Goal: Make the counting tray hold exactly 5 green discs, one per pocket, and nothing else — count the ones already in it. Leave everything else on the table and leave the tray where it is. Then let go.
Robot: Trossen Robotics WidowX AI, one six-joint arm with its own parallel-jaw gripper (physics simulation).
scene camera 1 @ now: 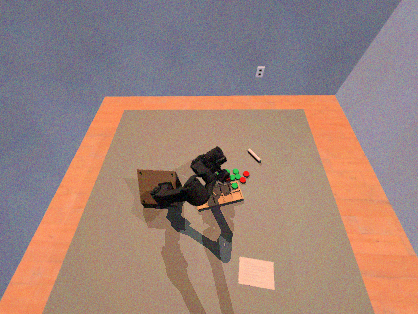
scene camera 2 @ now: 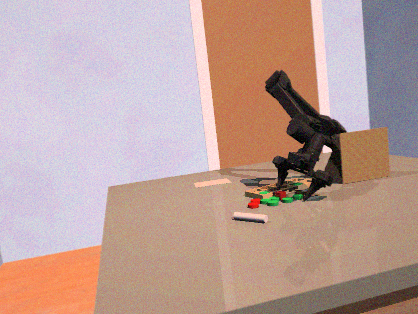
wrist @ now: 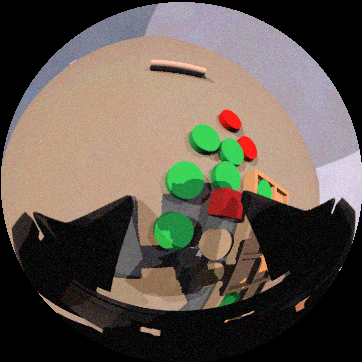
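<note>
My gripper (scene camera 2: 292,192) (wrist: 187,198) is open, low over the table. A green disc (wrist: 174,230) lies between its spread fingers, not gripped. Another green disc (wrist: 185,180) lies just ahead. More loose green discs (wrist: 204,139) (wrist: 231,152) (wrist: 225,176) lie beyond, beside the tray (scene camera 1: 235,200) (wrist: 250,181). In the tray, one green disc (scene camera 1: 235,185) (wrist: 264,190) sits in a corner pocket and another green disc (wrist: 230,300) shows near the lower edge of the wrist view. The arm and fingers hide several pockets.
Two red discs (scene camera 1: 246,174) (wrist: 230,120) (wrist: 247,148) lie beyond the green ones. A red block (scene camera 2: 280,194) (wrist: 225,203) is by the right finger. A pale stick (scene camera 1: 254,155) (scene camera 2: 250,217) (wrist: 178,67) lies farther out. A paper square (scene camera 1: 256,273) (scene camera 2: 212,183) and an upright brown board (scene camera 2: 365,154) also show.
</note>
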